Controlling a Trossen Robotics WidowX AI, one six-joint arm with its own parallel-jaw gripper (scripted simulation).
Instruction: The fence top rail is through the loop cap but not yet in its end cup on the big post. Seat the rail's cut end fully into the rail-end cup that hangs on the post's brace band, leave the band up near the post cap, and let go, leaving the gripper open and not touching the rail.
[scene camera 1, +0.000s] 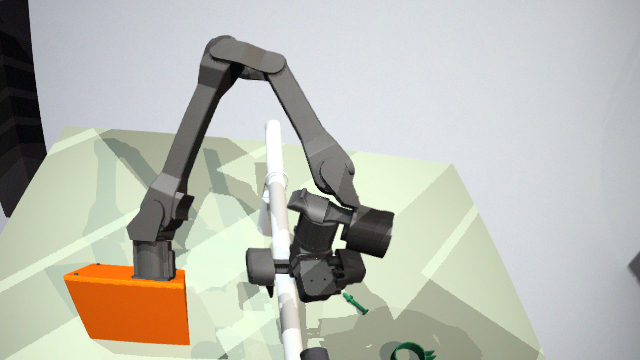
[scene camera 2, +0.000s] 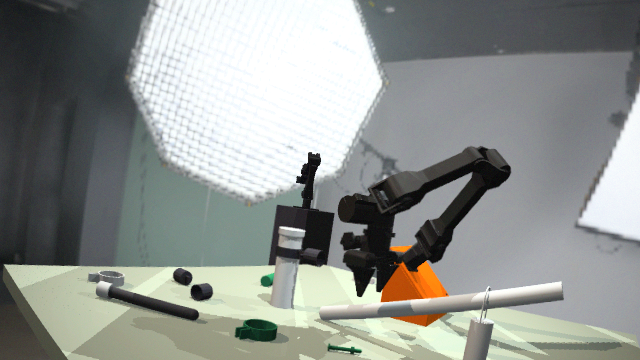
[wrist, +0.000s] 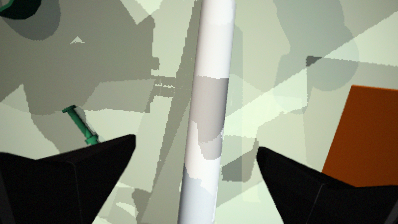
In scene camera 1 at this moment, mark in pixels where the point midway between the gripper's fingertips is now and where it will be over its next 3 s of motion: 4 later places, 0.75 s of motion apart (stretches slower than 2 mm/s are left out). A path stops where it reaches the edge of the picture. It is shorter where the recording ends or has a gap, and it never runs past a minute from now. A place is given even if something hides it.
The gripper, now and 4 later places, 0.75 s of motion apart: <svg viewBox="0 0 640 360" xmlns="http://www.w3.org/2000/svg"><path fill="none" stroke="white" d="M296 295L294 306L291 314L288 313L293 295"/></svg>
